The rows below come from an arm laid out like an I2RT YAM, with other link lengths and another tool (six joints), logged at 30 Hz.
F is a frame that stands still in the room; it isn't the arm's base.
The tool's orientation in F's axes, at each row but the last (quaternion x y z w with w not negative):
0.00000 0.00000 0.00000 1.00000
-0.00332 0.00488 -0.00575 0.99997
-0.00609 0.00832 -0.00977 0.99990
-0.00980 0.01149 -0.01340 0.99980
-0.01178 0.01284 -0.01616 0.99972
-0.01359 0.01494 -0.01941 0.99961
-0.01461 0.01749 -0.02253 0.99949
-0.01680 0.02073 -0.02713 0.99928
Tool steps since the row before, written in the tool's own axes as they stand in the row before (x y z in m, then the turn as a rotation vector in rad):
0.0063 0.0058 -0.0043 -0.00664 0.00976 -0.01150
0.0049 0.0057 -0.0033 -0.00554 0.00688 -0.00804
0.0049 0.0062 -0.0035 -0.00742 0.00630 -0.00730
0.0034 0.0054 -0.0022 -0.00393 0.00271 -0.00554
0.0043 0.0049 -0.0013 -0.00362 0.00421 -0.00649
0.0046 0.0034 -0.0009 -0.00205 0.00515 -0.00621
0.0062 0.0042 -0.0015 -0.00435 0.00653 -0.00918
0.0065 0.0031 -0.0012 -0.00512 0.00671 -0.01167
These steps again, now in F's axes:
0.0063 0.0058 -0.0043 -0.00664 0.00976 -0.01150
0.0049 0.0056 -0.0034 -0.00554 0.00689 -0.00803
0.0050 0.0061 -0.0037 -0.00742 0.00636 -0.00725
0.0035 0.0053 -0.0024 -0.00398 0.00271 -0.00550
0.0044 0.0047 -0.0015 -0.00365 0.00417 -0.00650
0.0047 0.0032 -0.0011 -0.00204 0.00506 -0.00629
0.0063 0.0039 -0.0018 -0.00438 0.00646 -0.00922
0.0066 0.0027 -0.0016 -0.00524 0.00660 -0.01168

